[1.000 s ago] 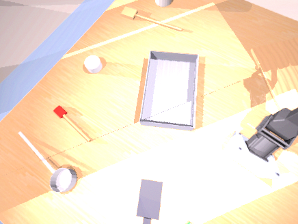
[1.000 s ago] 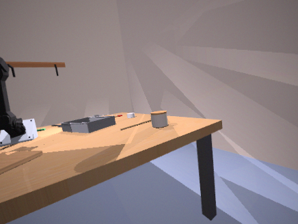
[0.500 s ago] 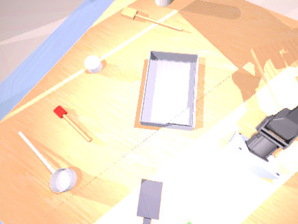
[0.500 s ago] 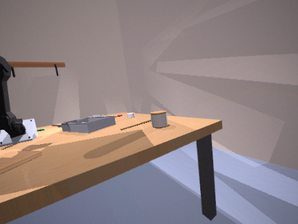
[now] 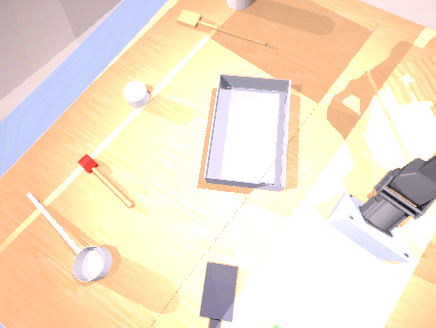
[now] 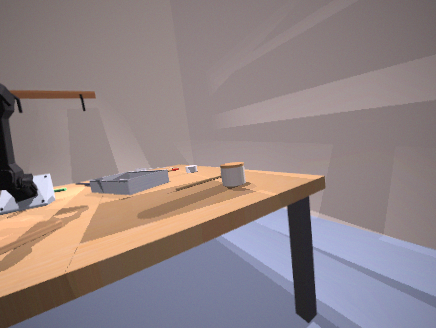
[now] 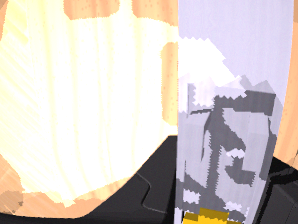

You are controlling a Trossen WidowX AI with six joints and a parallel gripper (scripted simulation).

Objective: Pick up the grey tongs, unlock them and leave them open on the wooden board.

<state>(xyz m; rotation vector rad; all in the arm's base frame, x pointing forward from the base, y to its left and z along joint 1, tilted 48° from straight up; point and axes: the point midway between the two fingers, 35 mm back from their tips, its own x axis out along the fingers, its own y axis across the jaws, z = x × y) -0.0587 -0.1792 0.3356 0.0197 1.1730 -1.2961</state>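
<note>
My gripper tip is now 100 mm above the wooden board. Round my gripper tip: yellow lock piece 40 mm above, 10 mm to the left; grey roasting tin 430 mm ahead, 280 mm to the left, 80 mm below; lidded white jar 680 mm ahead, 140 mm to the right, 80 mm below.
</note>
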